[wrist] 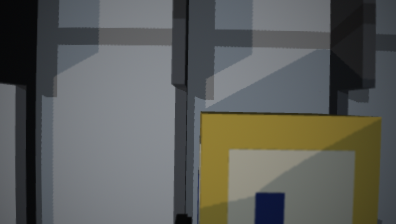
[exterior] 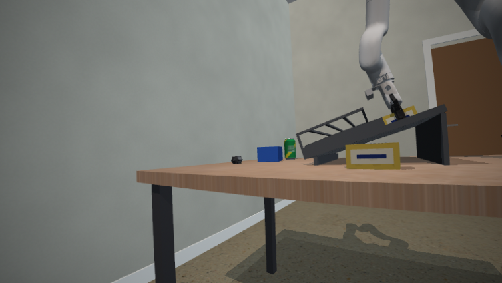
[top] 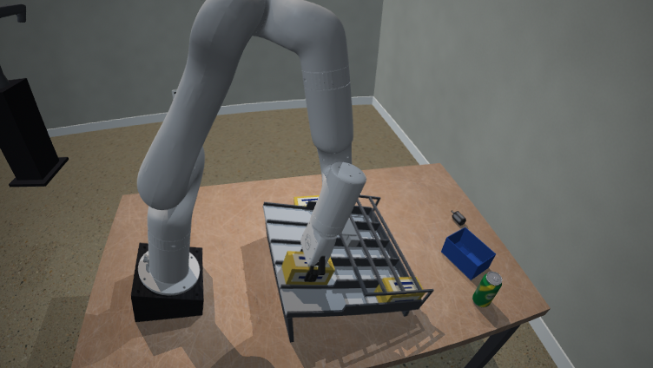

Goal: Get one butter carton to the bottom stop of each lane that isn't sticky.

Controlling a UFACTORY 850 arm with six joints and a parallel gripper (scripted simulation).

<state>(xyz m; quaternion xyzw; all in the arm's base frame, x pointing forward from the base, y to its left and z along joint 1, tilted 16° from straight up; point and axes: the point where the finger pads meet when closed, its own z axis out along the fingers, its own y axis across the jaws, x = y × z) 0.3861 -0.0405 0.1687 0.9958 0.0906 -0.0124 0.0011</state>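
The dark divider is 40 mm to the right of my hand and 40 mm below it. Also, from my hand: small black object 620 mm ahead, 340 mm to the left, 150 mm below.
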